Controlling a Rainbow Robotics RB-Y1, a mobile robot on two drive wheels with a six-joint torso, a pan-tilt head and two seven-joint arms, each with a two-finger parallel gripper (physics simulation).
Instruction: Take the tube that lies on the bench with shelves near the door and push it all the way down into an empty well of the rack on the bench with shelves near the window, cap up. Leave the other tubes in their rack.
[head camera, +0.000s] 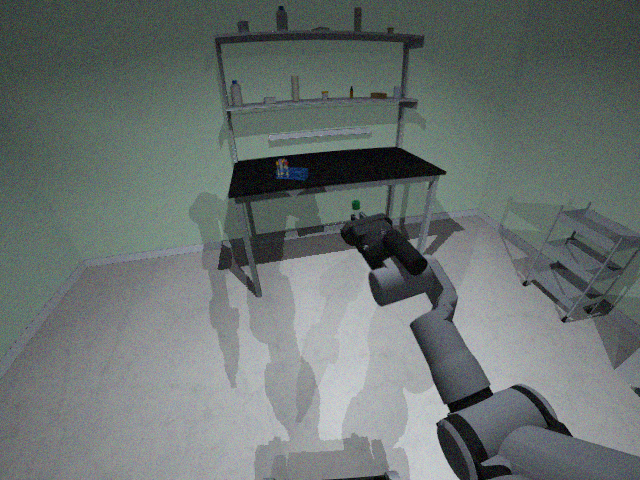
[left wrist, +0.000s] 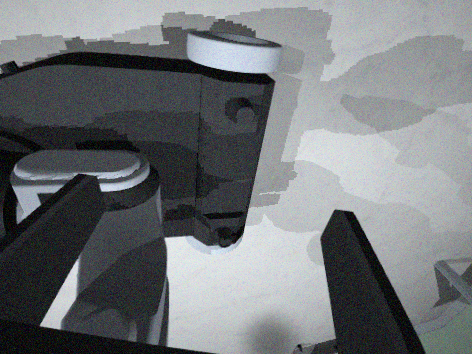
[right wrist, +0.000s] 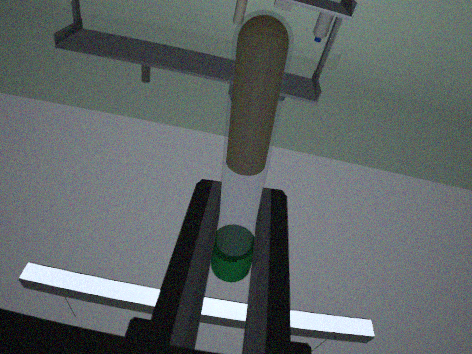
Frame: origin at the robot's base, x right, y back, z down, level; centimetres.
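Where they show: left gripper, fingertip midpoint: (left wrist: 214, 208); right gripper, fingertip midpoint: (head camera: 356, 216) (right wrist: 240, 200).
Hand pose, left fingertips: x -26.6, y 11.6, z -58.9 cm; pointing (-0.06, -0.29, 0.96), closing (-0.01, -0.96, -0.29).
After its pixels a point has its place.
My right gripper (head camera: 357, 215) {z -119.2, x 9.7, y -43.7 cm} (right wrist: 240, 200) {z -119.2, x 9.7, y -43.7 cm} is shut on the tube. The tube (right wrist: 254, 110) {z -114.8, x 10.3, y -43.0 cm} is clear with brown contents and a green cap (head camera: 355, 204) {z -123.2, x 9.1, y -42.5 cm} (right wrist: 232, 255) {z -121.5, x 9.6, y -42.7 cm}, which lies between the fingers in the right wrist view. In the head camera the gripper is in front of the bench with shelves, short of its front edge. The bench (head camera: 361, 166) {z -91.4, x 35.1, y -172.8 cm} has a black top. A blue rack (head camera: 298, 174) {z -93.2, x -11.1, y -154.8 cm} stands on its left part, with several tubes (head camera: 281, 167) {z -99.6, x -21.8, y -152.0 cm} at the rack's left end; its wells are too small to tell apart. My left gripper (left wrist: 214, 208) {z -58.9, x -26.6, y 11.6 cm} is open and empty.
Two shelves (head camera: 320, 36) {z -181.0, x 8.3, y -201.6 cm} (head camera: 315, 103) {z -135.6, x 2.7, y -187.4 cm} with bottles and boxes rise above the bench top. A wire cart (head camera: 584, 291) {z -13.5, x 213.8, y -100.2 cm} stands on the floor at the right. The bench's front legs (head camera: 249, 248) {z -48.5, x -48.4, y -134.1 cm} (head camera: 426, 211) {z -56.8, x 88.2, y -162.7 cm} reach the floor. A ceiling lamp (right wrist: 95, 287) {z -207.8, x 35.6, y -81.1 cm} shows in the right wrist view.
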